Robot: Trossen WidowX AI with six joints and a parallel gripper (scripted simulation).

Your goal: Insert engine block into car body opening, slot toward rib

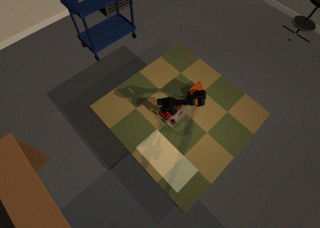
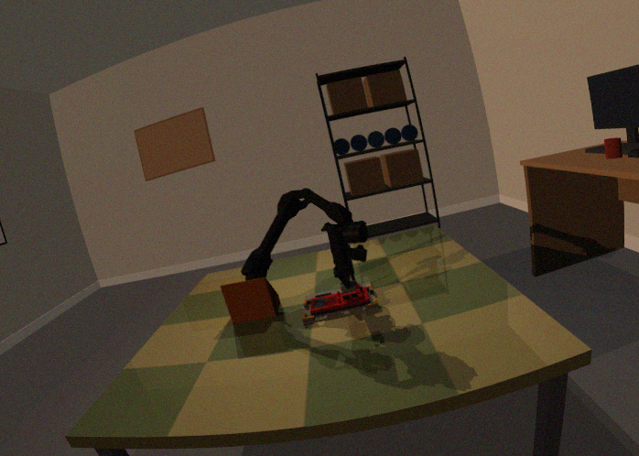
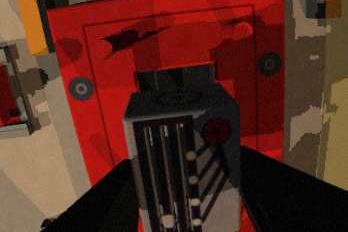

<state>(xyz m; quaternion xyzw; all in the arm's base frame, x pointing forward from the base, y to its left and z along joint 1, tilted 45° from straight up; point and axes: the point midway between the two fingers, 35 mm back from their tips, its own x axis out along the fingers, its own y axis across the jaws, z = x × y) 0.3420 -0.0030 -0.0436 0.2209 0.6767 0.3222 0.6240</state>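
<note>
The grey engine block lies 1 cm below my gripper tip. The rest, counted from my gripper tip: pale base plate: 5 cm below, 4 cm behind, 1 cm to the left.
</note>
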